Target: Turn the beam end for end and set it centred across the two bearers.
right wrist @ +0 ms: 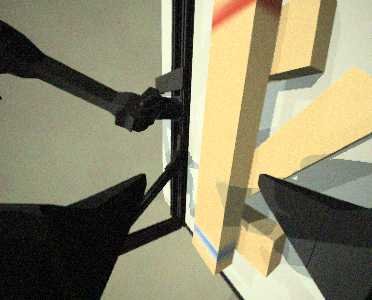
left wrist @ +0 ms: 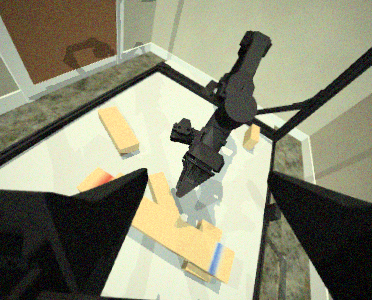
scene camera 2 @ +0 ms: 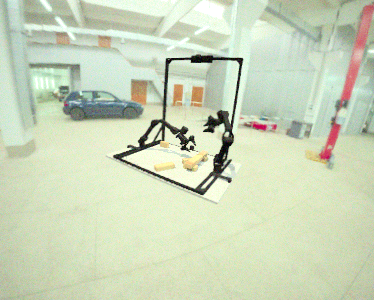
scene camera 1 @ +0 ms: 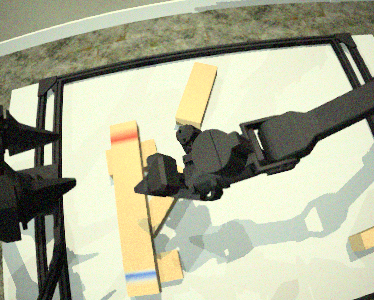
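Pixels of known places: left gripper, fingertip midpoint: (left wrist: 207, 175) (scene camera 2: 203, 128) (scene camera 1: 66, 157); right gripper, fingertip midpoint: (right wrist: 201, 179) (left wrist: 177, 192) (scene camera 2: 193, 149); left arm's base at its link origin: (right wrist: 176, 108) (scene camera 2: 217, 171); right arm's base at its link origin: (scene camera 2: 142, 147).
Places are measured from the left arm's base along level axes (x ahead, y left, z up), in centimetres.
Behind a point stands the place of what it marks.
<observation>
The long wooden beam (scene camera 1: 132, 220) @[x 22.8, y -8.4, z 6.3 cm] (scene camera 2: 196, 160) @[x 20.4, y 2.1, z 5.4 cm] (left wrist: 172, 235) @[x 22.0, y -9.1, z 6.2 cm] (right wrist: 222, 125) @[x 23.6, y -1.5, z 6.1 cm] lies across two short bearers. Its red-banded end is at the top of scene camera 1, its blue-banded end at the bottom. One bearer (scene camera 1: 150, 149) @[x 28.0, y 8.3, z 1.9 cm] (right wrist: 295, 40) @[x 27.9, y 7.1, z 1.9 cm] is near the red end, the other bearer (scene camera 1: 171, 266) @[x 28.8, y -18.7, z 1.9 cm] (left wrist: 211, 231) @[x 28.9, y -18.7, z 1.9 cm] (right wrist: 257, 244) @[x 28.7, y -17.6, z 1.9 cm] near the blue end. My right gripper (scene camera 1: 141, 189) @[x 28.3, y -4.9, z 12.5 cm] (scene camera 2: 193, 145) @[x 28.3, y -4.9, z 12.5 cm] (right wrist: 201, 179) @[x 28.3, y -4.9, z 12.5 cm] is open and empty above the beam; its wrist view shows the beam between the fingertips. My left gripper (scene camera 1: 66, 159) @[x 20.8, y -4.9, z 34.2 cm] (scene camera 2: 206, 125) @[x 20.8, y -4.9, z 34.2 cm] is open and empty, left of the beam in scene camera 1.
A slanting wooden block (scene camera 1: 160, 210) @[x 28.4, y -6.4, z 2.5 cm] (left wrist: 162, 194) @[x 30.1, y -2.3, z 2.5 cm] (right wrist: 325, 117) @[x 31.9, y 0.1, z 2.5 cm] lies beside the beam between the bearers. A loose block (scene camera 1: 196, 95) @[x 41.1, y 20.7, z 1.9 cm] (scene camera 2: 164, 166) @[x 39.8, y 24.7, z 1.7 cm] (left wrist: 117, 130) @[x 40.1, y 21.0, z 1.9 cm] lies apart. Another block (scene camera 1: 362, 240) @[x 70.8, y -22.8, z 4.2 cm] (scene camera 2: 164, 144) @[x 74.8, y -20.8, z 2.1 cm] (left wrist: 251, 137) @[x 71.4, y -21.5, z 4.2 cm] lies far off. A black frame (scene camera 1: 200, 54) @[x 45.1, y 36.3, z -1.0 cm] edges the table.
</observation>
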